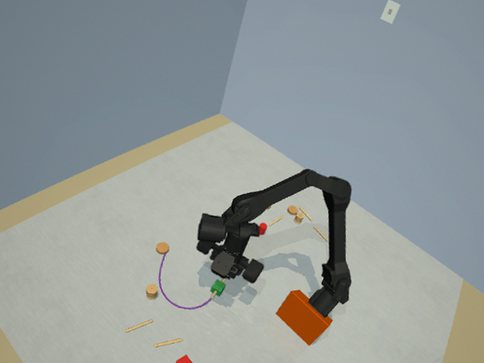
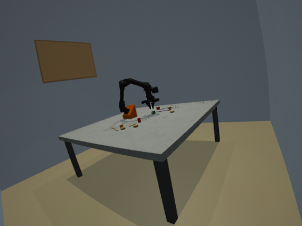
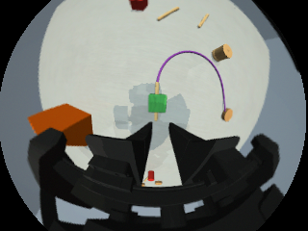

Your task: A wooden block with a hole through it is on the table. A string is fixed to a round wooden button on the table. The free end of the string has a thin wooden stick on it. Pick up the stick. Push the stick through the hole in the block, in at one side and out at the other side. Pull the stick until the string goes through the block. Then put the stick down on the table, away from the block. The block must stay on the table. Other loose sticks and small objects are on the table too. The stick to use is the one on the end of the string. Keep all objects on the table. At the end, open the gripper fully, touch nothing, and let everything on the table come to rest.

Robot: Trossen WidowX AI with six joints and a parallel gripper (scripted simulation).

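Now: gripper tip 1 cm past the green block, 2 cm to the right of it and 4 cm above it. The rest, counted from my gripper tip: red cube (14 cm behind, 24 cm to the left, 4 cm below); then thin wooden stick (2 cm behind, 4 cm to the left, 5 cm below); then red cylinder (8 cm ahead, 26 cm to the right, 4 cm below).
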